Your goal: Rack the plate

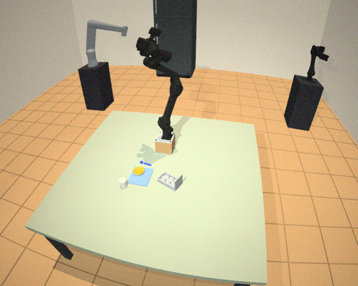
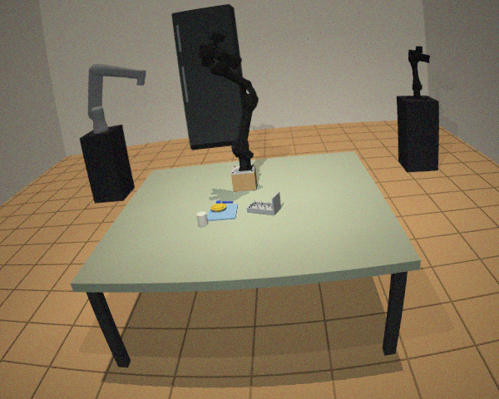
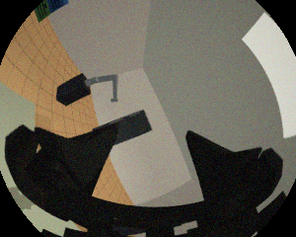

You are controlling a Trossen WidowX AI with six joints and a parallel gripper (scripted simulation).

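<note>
My gripper tip is now 740 mm above the yellow plate, 390 mm short of it and 30 mm to the right of it. Also, from my gripper tip: white cup: 730 mm below, 520 mm ahead, 20 mm to the right; dish rack: 730 mm below, 420 mm ahead, 240 mm to the left; blue mat: 750 mm below, 410 mm ahead, 50 mm to the left.
</note>
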